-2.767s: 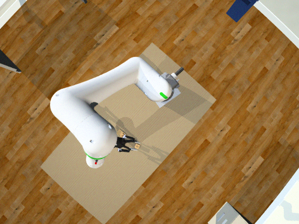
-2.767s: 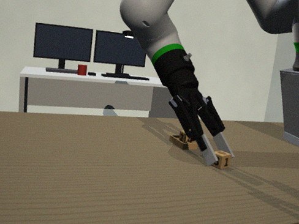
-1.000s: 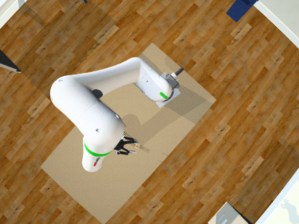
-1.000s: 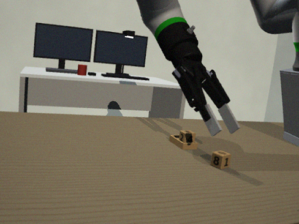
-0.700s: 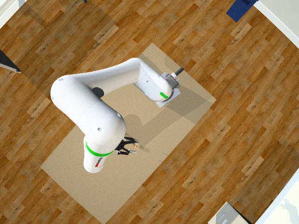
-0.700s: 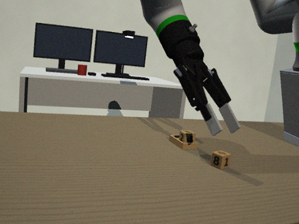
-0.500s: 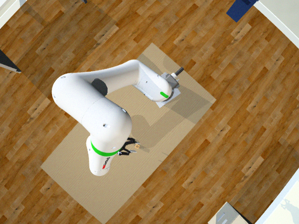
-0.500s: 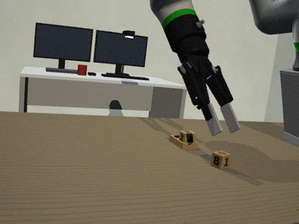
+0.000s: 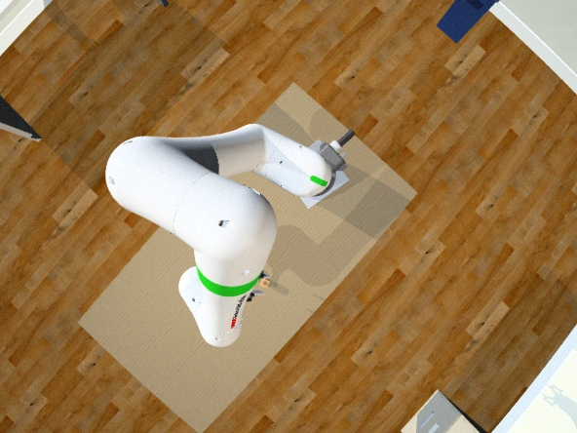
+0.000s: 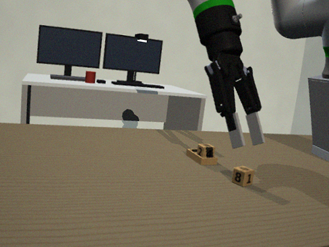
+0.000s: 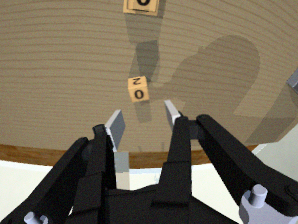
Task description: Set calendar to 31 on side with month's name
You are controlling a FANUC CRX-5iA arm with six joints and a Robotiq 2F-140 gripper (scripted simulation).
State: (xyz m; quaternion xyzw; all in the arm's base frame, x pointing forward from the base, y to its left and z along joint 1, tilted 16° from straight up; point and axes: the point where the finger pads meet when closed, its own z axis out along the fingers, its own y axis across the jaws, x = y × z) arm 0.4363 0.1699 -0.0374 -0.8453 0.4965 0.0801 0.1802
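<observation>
My gripper is now 10 mm to the right of the wooden number cube and 90 mm above it. Round my hand: small wooden tray 30 mm ahead, 140 mm to the right, 100 mm below.
</observation>
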